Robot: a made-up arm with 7 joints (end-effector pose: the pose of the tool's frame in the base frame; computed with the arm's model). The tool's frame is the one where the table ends. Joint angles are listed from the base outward.
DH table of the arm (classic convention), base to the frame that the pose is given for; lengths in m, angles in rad. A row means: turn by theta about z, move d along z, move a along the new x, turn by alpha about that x. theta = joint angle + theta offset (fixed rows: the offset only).
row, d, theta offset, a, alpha
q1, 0.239, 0, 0, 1.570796
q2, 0.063, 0, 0, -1.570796
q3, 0.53, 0, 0.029, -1.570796
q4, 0.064, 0, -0.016, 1.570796
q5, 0.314, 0, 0, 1.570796
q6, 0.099, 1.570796, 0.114, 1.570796
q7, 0.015, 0, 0, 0
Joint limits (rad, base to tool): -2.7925..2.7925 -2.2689..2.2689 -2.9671..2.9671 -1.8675..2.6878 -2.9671..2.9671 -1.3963..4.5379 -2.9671..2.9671
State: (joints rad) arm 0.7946 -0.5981 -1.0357 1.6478 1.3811 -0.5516 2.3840
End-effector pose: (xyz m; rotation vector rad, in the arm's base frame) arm 0.6053 0.0912 0.3951 0.5824 -2.3227 -1.6202
Working (the frame after each row of the table, in the pose's form):
after q1: 0.0000 0.0000 0.2390 1.4801 0.6211 0.6211
after q2: 0.0450 -0.0441 0.2390 -0.2375 0.5659 0.7703
after q3: 0.2804 0.1601 0.6687 -2.0167 0.5024 0.1104
after q4: 0.2964 0.2214 0.6505 -0.1787 1.9678 -0.5999
after q5: 0.5715 0.1172 0.5406 2.1738 1.7347 -1.1612
after q6: 0.6116 0.0786 0.4003 -1.9956 0.2672 0.7879

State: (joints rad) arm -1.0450 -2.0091 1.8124 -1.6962 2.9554 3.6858 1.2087
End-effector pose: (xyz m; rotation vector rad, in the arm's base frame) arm 0.0013 -0.5427 0.1552 2.3472 -0.8615 1.5458
Working (the frame after each row of the table, in the pose's form):
after q1: 0.0000 0.0000 0.2390 1.4131 -0.8138 -0.8138
after q2: -0.0545 -0.0316 0.2390 1.0344 1.7962 -0.6576
after q3: 0.2122 -0.4351 0.0203 0.4873 -0.1173 0.4619
after q4: 0.2068 -0.4524 0.0838 1.7636 -0.7375 -1.2383
after q5: -0.0886 -0.5461 0.0330 0.5104 -0.6003 1.8495
after q6: -0.0103 -0.5357 0.1617 2.0921 0.5399 0.9529

